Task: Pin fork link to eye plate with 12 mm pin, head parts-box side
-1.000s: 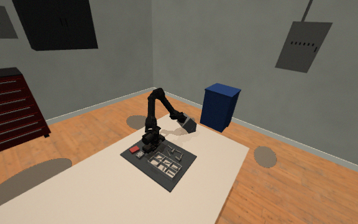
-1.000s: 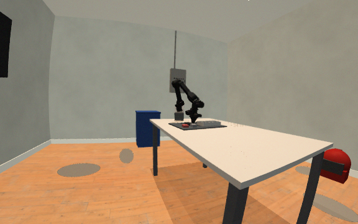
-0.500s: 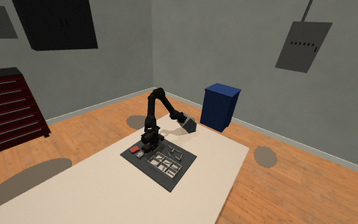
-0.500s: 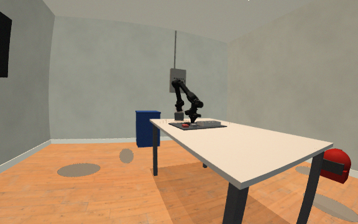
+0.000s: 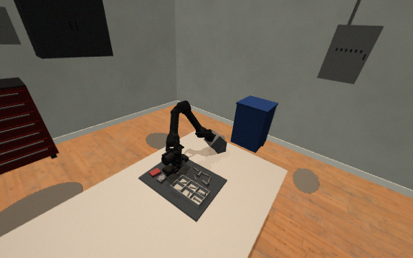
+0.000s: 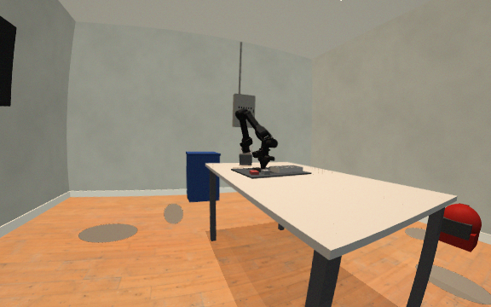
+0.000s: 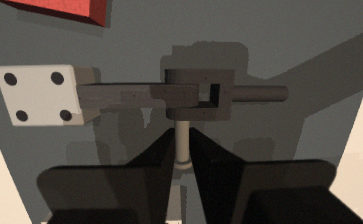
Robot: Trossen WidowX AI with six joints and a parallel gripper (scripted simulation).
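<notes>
Now: the eye plate 10 mm ahead of my hand, 40 mm to the right of it and 30 mm below it. From my hand the other things lie so: fork link (20 mm behind, 40 mm to the right, 30 mm below); dark mat (60 mm to the left, 50 mm below); grey block (90 mm ahead, 40 mm to the right, 30 mm below).
</notes>
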